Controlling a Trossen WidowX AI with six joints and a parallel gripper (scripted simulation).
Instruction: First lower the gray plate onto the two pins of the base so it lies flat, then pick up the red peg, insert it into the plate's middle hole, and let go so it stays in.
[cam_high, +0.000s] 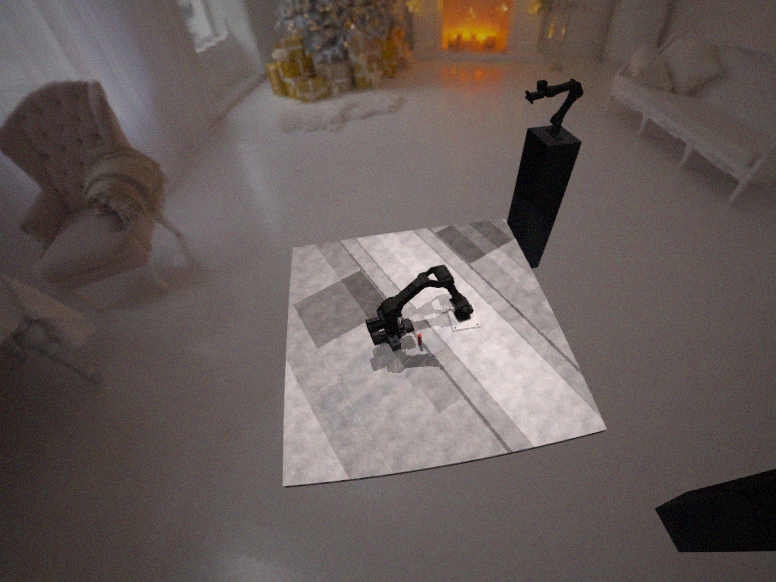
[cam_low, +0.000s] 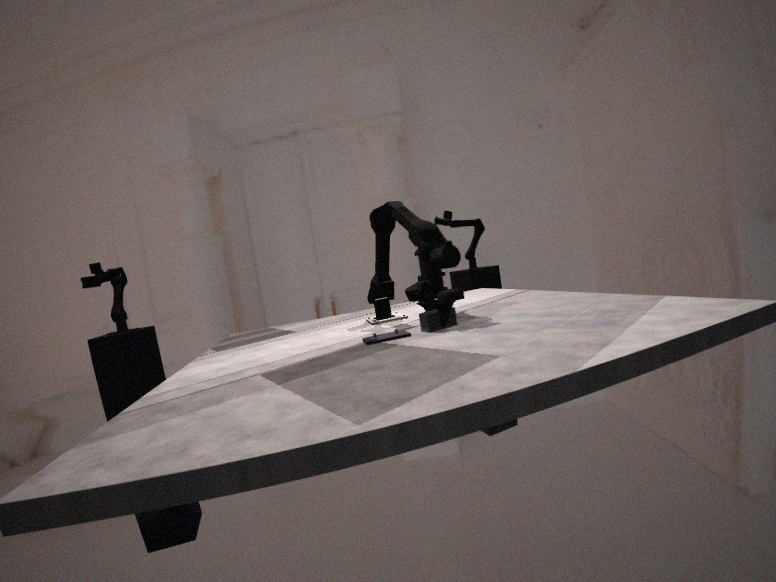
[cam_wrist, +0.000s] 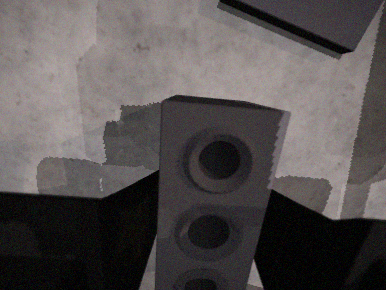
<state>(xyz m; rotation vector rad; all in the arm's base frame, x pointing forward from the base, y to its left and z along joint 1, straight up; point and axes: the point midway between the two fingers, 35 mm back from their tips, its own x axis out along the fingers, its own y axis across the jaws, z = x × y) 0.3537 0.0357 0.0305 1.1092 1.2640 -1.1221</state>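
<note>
The dark base lies 30 mm behind my gripper tip and 150 mm to the right of it. The rest, counted from my gripper tip: red peg: 110 mm behind, 50 mm to the left, 30 mm above; then gray plate: 30 mm above.
</note>
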